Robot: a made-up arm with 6 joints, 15 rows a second.
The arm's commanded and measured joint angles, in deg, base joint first. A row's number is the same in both.
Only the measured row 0 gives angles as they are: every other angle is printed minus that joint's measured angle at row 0.
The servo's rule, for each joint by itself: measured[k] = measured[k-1] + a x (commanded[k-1-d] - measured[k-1]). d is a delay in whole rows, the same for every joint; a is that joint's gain. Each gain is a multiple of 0.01, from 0.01 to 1. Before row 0 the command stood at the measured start. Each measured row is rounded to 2 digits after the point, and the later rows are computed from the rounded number. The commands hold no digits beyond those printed.
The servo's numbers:
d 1
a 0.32 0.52 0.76 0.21 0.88 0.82
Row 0, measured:
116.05 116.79 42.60 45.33 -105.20 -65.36
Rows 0 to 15, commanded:
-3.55 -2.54 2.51 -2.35 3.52 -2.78
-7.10 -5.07 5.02 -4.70 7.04 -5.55
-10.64 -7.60 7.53 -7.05 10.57 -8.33
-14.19 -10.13 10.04 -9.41 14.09 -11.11
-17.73 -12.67 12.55 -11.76 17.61 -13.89
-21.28 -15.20 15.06 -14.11 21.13 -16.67
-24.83 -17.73 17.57 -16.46 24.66 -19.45
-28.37 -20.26 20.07 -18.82 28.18 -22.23
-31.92 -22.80 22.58 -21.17 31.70 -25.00
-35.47 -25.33 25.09 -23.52 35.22 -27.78
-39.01 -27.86 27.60 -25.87 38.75 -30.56
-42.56 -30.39 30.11 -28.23 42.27 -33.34
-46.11 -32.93 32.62 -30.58 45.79 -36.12
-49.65 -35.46 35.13 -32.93 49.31 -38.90
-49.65 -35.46 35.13 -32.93 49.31 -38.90
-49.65 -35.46 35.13 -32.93 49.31 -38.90
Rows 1 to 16, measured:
0.00 0.00 0.00 0.00 0.00 0.00
-1.14 -1.32 1.91 -0.49 3.10 -2.28
-3.05 -3.27 4.27 -1.37 6.57 -4.96
-5.48 -5.52 6.75 -2.56 10.09 -7.72
-8.27 -7.92 9.25 -4.00 13.61 -10.50
-11.30 -10.39 11.76 -5.63 17.13 -13.28
-14.49 -12.89 14.27 -7.41 20.65 -16.06
-17.80 -15.41 16.78 -9.31 24.18 -18.84
-21.18 -17.93 19.28 -11.31 27.70 -21.62
-24.62 -20.46 21.79 -13.38 31.22 -24.39
-28.09 -22.99 24.30 -15.51 34.74 -27.17
-31.58 -25.52 26.81 -17.69 38.27 -29.95
-35.09 -28.05 29.32 -19.90 41.79 -32.73
-38.62 -30.59 31.83 -22.14 45.31 -35.51
-42.15 -33.12 34.34 -24.41 48.83 -38.29
-44.55 -34.34 34.94 -26.20 49.25 -38.79

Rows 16 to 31, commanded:
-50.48 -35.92 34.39 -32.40 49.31 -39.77
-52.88 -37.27 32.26 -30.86 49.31 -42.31
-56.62 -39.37 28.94 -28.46 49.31 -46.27
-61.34 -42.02 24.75 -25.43 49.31 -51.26
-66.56 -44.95 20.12 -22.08 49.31 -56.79
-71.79 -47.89 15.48 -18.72 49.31 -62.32
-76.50 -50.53 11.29 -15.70 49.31 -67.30
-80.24 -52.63 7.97 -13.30 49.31 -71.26
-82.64 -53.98 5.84 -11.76 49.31 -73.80
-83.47 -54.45 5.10 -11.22 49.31 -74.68
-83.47 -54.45 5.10 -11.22 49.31 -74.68
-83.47 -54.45 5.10 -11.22 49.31 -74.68
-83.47 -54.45 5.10 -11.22 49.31 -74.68
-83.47 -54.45 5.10 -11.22 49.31 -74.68
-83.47 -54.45 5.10 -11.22 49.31 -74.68
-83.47 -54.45 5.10 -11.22 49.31 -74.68
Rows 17 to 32, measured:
-46.18 -34.92 35.08 -27.61 49.30 -38.88
-47.56 -35.44 34.56 -28.62 49.31 -39.61
-49.26 -36.39 32.81 -29.09 49.31 -41.82
-51.62 -37.94 29.87 -28.96 49.31 -45.47
-54.73 -40.06 25.98 -28.22 49.31 -50.22
-58.52 -42.60 21.53 -26.93 49.31 -55.61
-62.77 -45.35 16.93 -25.21 49.31 -61.11
-67.16 -48.04 12.64 -23.21 49.31 -66.19
-71.35 -50.43 9.09 -21.13 49.31 -70.35
-74.96 -52.28 6.62 -19.16 49.31 -73.18
-77.68 -53.41 5.46 -17.49 49.31 -74.41
-79.53 -53.95 5.19 -16.17 49.31 -74.63
-80.79 -54.21 5.12 -15.13 49.31 -74.67
-81.65 -54.33 5.10 -14.31 49.31 -74.68
-82.23 -54.39 5.10 -13.66 49.31 -74.68
-82.63 -54.42 5.10 -13.15 49.31 -74.68

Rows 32 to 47, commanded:
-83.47 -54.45 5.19 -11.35 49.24 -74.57
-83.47 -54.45 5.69 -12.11 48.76 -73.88
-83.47 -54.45 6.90 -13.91 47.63 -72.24
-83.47 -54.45 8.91 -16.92 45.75 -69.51
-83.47 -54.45 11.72 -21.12 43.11 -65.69
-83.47 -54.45 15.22 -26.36 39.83 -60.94
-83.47 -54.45 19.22 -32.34 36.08 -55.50
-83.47 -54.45 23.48 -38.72 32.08 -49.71
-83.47 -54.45 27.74 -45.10 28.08 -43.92
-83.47 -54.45 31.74 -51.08 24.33 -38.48
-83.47 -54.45 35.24 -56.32 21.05 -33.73
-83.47 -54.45 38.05 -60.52 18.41 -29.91
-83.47 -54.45 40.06 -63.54 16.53 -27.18
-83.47 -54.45 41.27 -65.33 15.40 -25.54
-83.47 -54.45 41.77 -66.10 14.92 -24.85
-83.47 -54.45 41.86 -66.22 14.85 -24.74
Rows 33 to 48, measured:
-82.90 -54.44 5.10 -12.74 49.31 -74.68
-83.08 -54.45 5.17 -12.45 49.25 -74.59
-83.20 -54.45 5.57 -12.38 48.82 -74.01
-83.29 -54.45 6.58 -12.70 47.77 -72.56
-83.35 -54.45 8.35 -13.59 45.99 -70.06
-83.39 -54.45 10.91 -15.17 43.46 -66.48
-83.42 -54.45 14.19 -17.52 40.27 -61.94
-83.44 -54.45 18.01 -20.63 36.58 -56.66
-83.45 -54.45 22.17 -24.43 32.62 -50.96
-83.46 -54.45 26.40 -28.77 28.62 -45.19
-83.46 -54.45 30.46 -33.46 24.84 -39.69
-83.46 -54.45 34.09 -38.26 21.50 -34.80
-83.46 -54.45 37.10 -42.93 18.78 -30.79
-83.46 -54.45 39.35 -47.26 16.80 -27.83
-83.46 -54.45 40.81 -51.05 15.57 -25.95
-83.46 -54.45 41.54 -54.21 15.00 -25.05

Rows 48 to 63, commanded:
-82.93 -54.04 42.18 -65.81 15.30 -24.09
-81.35 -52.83 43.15 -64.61 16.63 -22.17
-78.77 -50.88 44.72 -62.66 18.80 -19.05
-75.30 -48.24 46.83 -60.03 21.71 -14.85
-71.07 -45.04 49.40 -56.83 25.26 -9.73
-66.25 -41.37 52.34 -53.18 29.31 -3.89
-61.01 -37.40 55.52 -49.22 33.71 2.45
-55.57 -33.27 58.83 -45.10 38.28 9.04
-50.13 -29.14 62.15 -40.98 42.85 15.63
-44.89 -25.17 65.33 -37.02 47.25 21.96
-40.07 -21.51 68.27 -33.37 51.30 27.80
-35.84 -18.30 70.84 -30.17 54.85 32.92
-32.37 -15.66 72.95 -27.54 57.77 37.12
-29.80 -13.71 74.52 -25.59 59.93 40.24
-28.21 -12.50 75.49 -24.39 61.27 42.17
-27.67 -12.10 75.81 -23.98 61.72 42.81
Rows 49 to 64, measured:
-83.46 -54.45 41.78 -56.73 14.87 -24.80
-83.29 -54.24 42.08 -58.64 15.25 -24.22
-82.67 -53.51 42.89 -59.89 16.46 -22.54
-81.42 -52.14 44.28 -60.47 18.52 -19.68
-79.46 -50.11 46.22 -60.38 21.33 -15.72
-76.78 -47.47 48.64 -59.63 24.79 -10.81
-73.41 -44.30 51.45 -58.28 28.77 -5.14
-69.44 -40.71 54.54 -56.38 33.12 1.08
-65.00 -36.84 57.80 -54.01 37.66 7.61
-60.24 -32.84 61.11 -51.27 42.23 14.19
-55.33 -28.85 64.32 -48.28 46.65 20.56
-50.45 -25.03 67.32 -45.15 50.74 26.50
-45.77 -21.53 70.00 -42.00 54.36 31.76
-41.48 -18.48 72.24 -38.96 57.36 36.16
-37.74 -16.00 73.97 -36.15 59.62 39.51
-34.69 -14.18 75.13 -33.68 61.07 41.69

